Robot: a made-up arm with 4 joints.
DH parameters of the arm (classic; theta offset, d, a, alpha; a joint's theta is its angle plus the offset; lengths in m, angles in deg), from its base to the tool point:
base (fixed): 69.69 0 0.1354 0
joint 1: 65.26 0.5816 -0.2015 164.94
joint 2: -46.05 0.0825 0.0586 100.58
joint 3: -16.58 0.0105 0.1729 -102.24
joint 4: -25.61 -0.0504 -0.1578 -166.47
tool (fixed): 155.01 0.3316 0 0
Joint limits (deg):
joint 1: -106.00..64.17
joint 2: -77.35..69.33
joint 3: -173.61..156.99
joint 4: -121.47..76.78
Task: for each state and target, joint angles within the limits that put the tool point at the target. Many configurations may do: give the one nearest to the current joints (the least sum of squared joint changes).
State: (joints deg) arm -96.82 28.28 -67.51 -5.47
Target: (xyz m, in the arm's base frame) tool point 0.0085 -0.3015 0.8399
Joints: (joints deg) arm -69.53 29.31 -53.64 -43.92
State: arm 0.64 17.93 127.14 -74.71
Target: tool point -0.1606 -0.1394 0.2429
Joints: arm 26.70 -9.35 93.10 -65.09
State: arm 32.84 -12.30 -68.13 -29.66
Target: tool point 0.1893 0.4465 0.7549
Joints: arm 49.19 -30.79 -67.59 -29.96
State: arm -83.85 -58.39 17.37 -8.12
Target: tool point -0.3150 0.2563 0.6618
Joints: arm -72.53 -38.16 51.06 -11.06
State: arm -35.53 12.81 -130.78 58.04
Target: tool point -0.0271 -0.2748 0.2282
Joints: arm -51.99 29.51 -124.72 62.02
